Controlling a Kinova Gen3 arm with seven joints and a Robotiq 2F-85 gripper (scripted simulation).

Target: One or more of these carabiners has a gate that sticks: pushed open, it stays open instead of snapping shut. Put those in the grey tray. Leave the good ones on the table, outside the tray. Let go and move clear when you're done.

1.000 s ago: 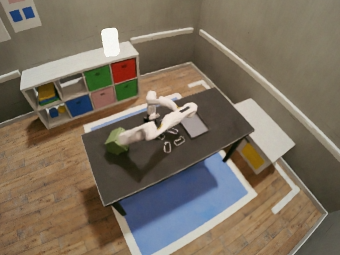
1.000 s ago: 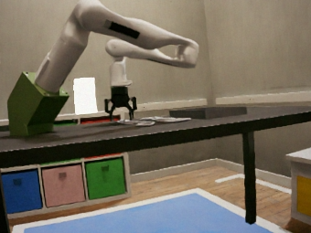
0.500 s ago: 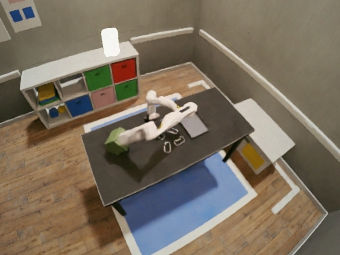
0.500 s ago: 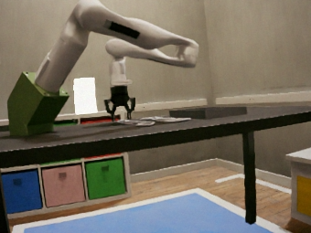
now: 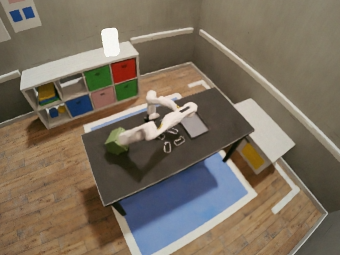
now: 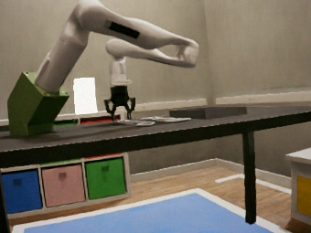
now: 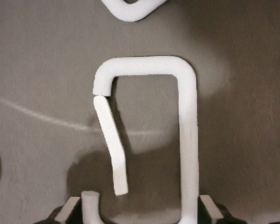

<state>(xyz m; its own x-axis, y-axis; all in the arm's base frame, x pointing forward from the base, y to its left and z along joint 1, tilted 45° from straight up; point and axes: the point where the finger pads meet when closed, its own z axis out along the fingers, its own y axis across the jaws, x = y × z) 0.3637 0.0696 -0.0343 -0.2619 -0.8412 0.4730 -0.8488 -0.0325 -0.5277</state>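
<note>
Right now my hand is 28 cm short of the grey tray, 24 cm to the left of it and 1 cm above it.
</note>
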